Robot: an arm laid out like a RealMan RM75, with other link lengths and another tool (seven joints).
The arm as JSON. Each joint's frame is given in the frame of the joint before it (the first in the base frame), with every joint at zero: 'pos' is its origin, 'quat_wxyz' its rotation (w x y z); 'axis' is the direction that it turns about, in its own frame. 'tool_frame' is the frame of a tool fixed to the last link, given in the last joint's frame.
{
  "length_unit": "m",
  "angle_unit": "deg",
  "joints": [
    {
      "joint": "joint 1",
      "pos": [
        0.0,
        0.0,
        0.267
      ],
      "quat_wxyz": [
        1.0,
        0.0,
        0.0,
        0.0
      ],
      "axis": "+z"
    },
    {
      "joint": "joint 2",
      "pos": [
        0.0,
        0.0,
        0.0
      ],
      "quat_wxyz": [
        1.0,
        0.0,
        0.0,
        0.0
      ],
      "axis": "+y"
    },
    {
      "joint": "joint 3",
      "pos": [
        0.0,
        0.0,
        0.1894
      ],
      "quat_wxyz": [
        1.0,
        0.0,
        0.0,
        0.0
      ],
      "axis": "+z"
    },
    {
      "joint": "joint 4",
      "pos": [
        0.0,
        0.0,
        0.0
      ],
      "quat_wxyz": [
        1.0,
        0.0,
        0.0,
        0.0
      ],
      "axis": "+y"
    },
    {
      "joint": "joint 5",
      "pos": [
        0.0,
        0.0,
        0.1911
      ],
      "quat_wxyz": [
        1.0,
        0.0,
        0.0,
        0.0
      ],
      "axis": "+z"
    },
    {
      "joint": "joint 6",
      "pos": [
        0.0,
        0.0,
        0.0
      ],
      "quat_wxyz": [
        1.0,
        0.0,
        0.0,
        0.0
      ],
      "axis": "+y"
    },
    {
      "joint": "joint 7",
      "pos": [
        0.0,
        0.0,
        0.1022
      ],
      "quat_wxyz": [
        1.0,
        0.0,
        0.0,
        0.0
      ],
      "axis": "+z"
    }
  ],
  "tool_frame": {
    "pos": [
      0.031,
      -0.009,
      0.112
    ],
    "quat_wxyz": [
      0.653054,
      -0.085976,
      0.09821,
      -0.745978
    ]
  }
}
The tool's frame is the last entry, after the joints.
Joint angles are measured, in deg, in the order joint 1, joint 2, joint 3, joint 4, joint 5, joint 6, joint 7. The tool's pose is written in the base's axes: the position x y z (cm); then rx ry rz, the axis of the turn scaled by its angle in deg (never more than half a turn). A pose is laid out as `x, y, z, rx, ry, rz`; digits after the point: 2 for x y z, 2 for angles.
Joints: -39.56 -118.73 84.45 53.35 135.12 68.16 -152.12
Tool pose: -16.14, 36.27, -6.48, -46.11, -155.79, -30.12
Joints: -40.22 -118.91 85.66 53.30 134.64 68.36 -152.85
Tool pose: -15.60, 35.99, -6.98, -46.83, -156.18, -28.92
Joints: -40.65 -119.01 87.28 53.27 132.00 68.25 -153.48
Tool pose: -14.56, 35.53, -7.68, -47.01, -158.39, -28.36
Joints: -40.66 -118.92 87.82 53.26 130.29 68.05 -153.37
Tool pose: -14.07, 35.38, -7.89, -47.02, -159.71, -28.61
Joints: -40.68 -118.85 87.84 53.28 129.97 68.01 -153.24
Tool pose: -13.97, 35.41, -7.87, -47.16, -159.89, -28.77
